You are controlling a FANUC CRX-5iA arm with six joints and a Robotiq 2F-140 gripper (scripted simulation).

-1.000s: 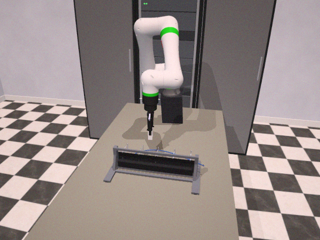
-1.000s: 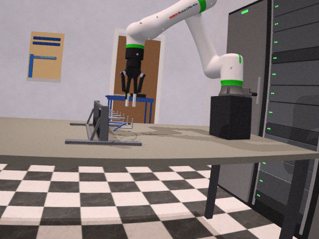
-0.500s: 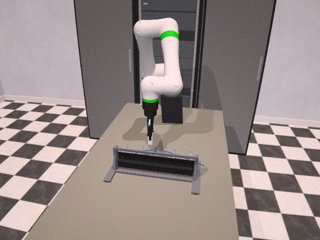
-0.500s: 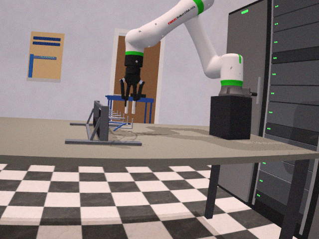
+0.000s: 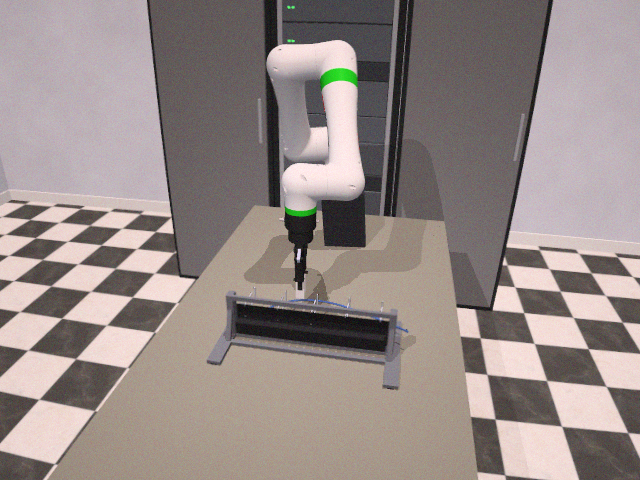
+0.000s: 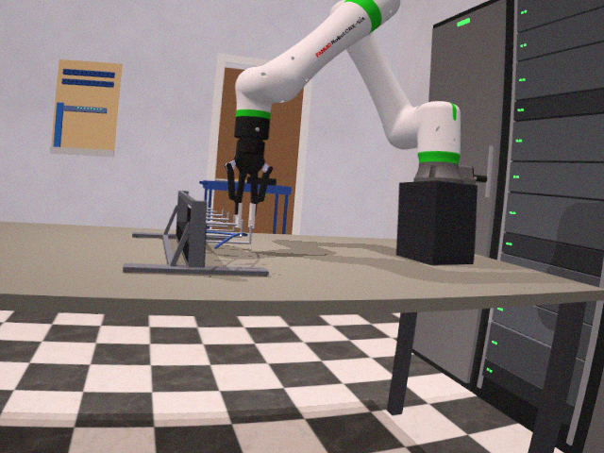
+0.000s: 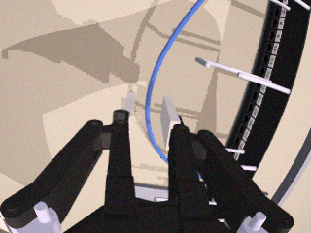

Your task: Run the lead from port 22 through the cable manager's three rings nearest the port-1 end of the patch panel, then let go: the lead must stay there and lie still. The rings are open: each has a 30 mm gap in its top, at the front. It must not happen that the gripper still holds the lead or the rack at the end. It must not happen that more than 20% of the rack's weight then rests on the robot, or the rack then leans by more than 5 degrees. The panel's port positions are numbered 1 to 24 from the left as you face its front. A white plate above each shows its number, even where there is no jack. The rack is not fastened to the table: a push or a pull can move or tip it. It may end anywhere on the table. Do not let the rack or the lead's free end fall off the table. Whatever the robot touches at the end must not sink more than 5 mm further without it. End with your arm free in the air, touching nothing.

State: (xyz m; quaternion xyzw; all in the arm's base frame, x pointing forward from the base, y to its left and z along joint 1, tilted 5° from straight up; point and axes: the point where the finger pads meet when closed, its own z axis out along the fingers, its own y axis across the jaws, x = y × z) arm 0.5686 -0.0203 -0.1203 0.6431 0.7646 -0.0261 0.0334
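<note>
Right now the grey rack is 150 mm ahead of my hand, 70 mm to the left of it and 30 mm below it. Also, from my hand: lead's free end (100 mm ahead, 350 mm to the left, 40 mm below).
</note>
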